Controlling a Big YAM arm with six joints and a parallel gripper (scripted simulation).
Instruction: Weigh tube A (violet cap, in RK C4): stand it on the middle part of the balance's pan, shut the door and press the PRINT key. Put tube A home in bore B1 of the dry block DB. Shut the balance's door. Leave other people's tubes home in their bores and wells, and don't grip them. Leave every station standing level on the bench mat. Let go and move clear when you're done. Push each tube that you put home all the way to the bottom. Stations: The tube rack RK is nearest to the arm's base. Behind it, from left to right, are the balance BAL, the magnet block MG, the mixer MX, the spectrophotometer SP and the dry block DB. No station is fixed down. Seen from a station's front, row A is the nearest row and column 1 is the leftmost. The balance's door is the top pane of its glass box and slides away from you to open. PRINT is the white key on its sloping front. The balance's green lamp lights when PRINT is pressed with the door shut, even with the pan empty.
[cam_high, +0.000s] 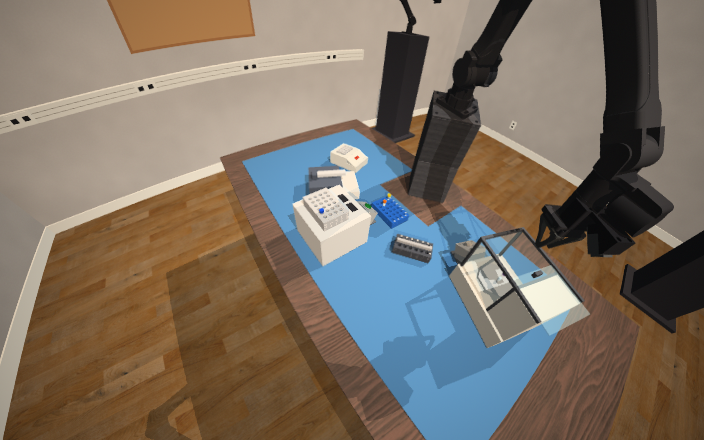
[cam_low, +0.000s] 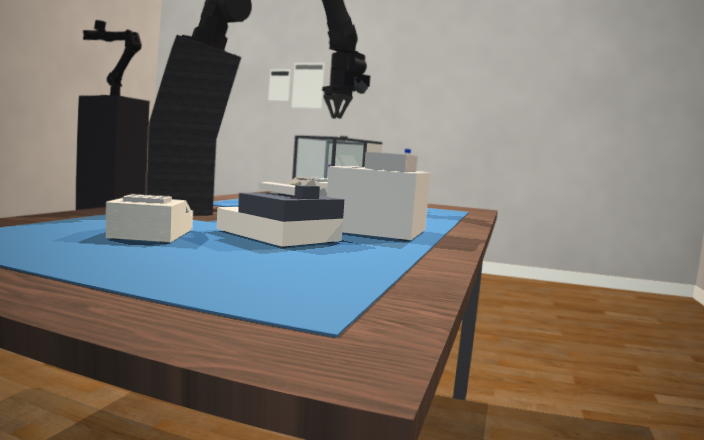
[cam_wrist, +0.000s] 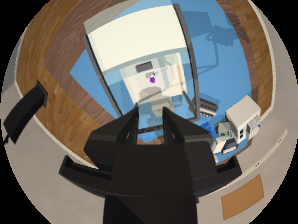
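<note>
The balance door is 3 cm ahead of my hand, 6 cm to the left of it and 7 cm below it. From my hand the other things lie so: blue rack RK 1 cm ahead, 45 cm to the right, 27 cm below; then round white print key 7 cm behind, 15 cm to the right, 21 cm below; then dark magnet block 7 cm ahead, 28 cm to the right, 26 cm below.
</note>
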